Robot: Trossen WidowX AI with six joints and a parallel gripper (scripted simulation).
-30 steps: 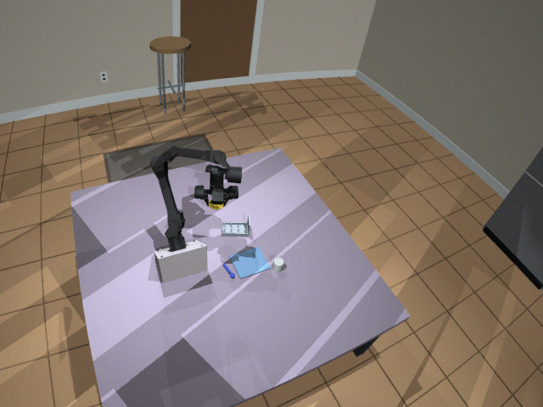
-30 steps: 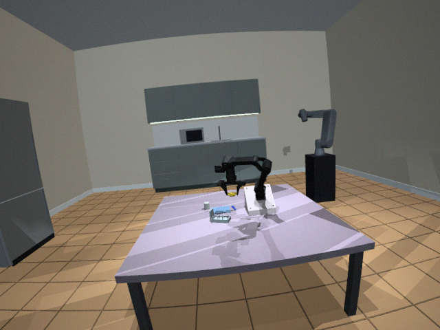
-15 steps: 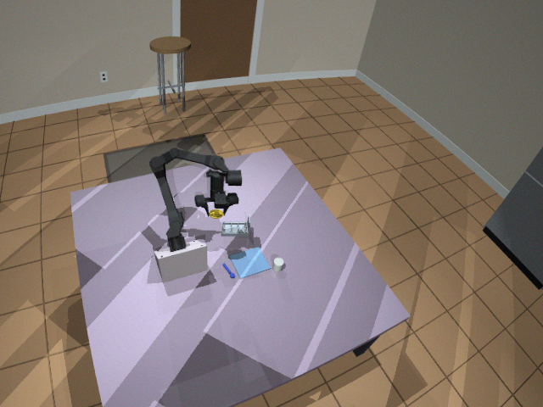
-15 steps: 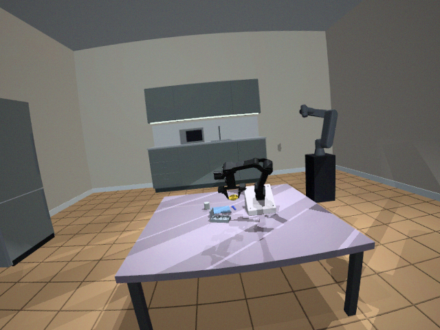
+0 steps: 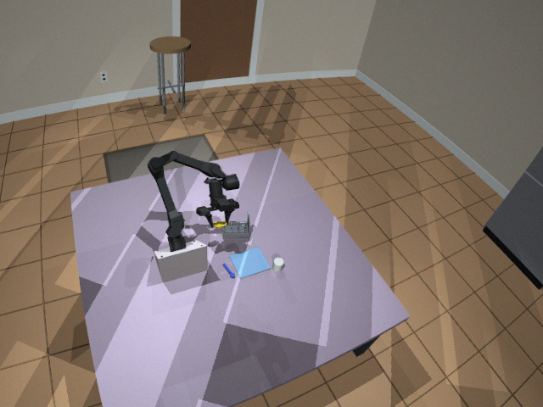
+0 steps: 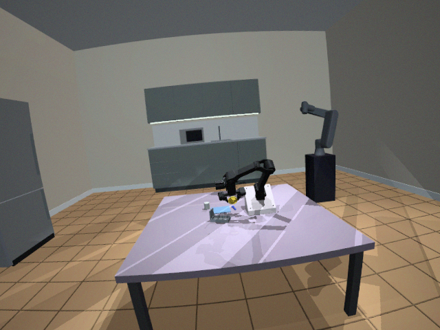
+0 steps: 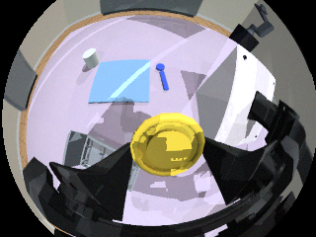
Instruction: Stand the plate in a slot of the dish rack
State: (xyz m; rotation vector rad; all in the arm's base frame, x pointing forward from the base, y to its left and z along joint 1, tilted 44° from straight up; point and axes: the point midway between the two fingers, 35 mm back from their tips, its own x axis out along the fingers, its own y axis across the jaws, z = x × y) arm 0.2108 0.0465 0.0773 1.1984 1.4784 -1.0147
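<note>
The grey dish rack lies 10 cm ahead of my gripper tip, 5 cm to the left of it and 9 cm below it. Round my gripper tip: blue spoon: 1 cm behind, 17 cm to the right, 11 cm below; yellow plate: 1 cm above; blue mat: 10 cm ahead, 15 cm to the right, 11 cm below.
</note>
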